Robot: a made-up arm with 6 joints.
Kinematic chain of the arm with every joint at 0, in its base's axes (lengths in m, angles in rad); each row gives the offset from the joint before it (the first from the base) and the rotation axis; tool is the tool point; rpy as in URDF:
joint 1: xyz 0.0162 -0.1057 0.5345 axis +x
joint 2: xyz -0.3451 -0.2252 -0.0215 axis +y
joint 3: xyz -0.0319 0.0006 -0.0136 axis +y
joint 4: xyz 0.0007 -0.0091 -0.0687 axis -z
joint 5: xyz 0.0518 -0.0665 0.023 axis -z
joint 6: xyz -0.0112 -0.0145 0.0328 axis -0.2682 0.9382 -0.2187
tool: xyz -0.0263 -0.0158 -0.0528 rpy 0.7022 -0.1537 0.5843
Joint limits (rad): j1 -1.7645..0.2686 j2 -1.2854..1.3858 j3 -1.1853..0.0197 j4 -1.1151..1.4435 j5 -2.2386..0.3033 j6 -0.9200..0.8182
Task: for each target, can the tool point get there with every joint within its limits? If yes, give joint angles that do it. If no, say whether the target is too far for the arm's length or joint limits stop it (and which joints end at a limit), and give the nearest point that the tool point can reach.
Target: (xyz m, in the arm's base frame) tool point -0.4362 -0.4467 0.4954
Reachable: yes | joints 0.0558 0.9948 -0.2054 0.7538 -0.6259 -0.1006
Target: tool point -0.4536 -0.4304 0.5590
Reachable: yes | joints -0.0104 1.0922 -0.1904 1.0036 -0.5869 0.0537
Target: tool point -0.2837 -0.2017 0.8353
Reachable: yes | joints -1.0470 -0.8501 -0.7453 -0.3166 -1.7276 0.1967
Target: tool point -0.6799 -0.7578 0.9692
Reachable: no: too far | nearest point -0.4431 -0.4178 0.7425 | short by 0.472 m
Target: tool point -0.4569 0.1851 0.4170
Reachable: no: joint limits stop it (at a limit: joint 1, joint 3, joint 4, joint 5, joint 6) | nearest point -0.3720 0.0152 0.6865 | short by 0.330 m
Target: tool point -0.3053 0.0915 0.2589
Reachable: no: joint limits stop it (at a limit: joint 1, joint 3, joint 4, joint 5) | nearest point -0.3194 -0.2343 0.3530 | short by 0.339 m
